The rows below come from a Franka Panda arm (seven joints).
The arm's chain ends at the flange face. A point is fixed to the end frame.
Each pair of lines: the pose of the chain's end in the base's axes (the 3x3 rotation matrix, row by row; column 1 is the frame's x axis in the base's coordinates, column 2 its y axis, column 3 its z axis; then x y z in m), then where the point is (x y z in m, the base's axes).
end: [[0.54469 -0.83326 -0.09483], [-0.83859 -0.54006 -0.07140], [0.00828 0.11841 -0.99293]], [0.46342 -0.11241 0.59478]
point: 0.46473 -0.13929 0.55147
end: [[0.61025 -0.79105 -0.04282], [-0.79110 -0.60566 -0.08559], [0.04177 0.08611 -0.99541]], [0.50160 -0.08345 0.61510]
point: 0.50709 -0.11043 0.57218
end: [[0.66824 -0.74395 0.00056], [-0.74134 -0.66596 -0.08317], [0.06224 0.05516 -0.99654]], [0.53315 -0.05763 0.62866]
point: 0.54230 -0.08386 0.58590
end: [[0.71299 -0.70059 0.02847], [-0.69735 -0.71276 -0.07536], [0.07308 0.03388 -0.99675]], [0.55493 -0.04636 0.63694]
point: 0.56672 -0.07162 0.59424
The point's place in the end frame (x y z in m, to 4 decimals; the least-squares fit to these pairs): 0.0229 0.0083 0.0448
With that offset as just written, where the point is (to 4 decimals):
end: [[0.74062 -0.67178 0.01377], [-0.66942 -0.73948 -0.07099], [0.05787 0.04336 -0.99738]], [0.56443 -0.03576 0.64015]
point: 0.5764 -0.0604 0.5972
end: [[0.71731 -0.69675 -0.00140], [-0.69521 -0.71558 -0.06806], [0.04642 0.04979 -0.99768]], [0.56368 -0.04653 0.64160]
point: 0.5743 -0.0714 0.5984
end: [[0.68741 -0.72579 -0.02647], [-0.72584 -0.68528 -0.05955], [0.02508 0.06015 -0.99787]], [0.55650 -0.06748 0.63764]
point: 0.5650 -0.0925 0.5940
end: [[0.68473 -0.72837 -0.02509], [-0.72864 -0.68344 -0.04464], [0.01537 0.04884 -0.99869]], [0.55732 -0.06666 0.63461]
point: 0.5658 -0.0910 0.5906
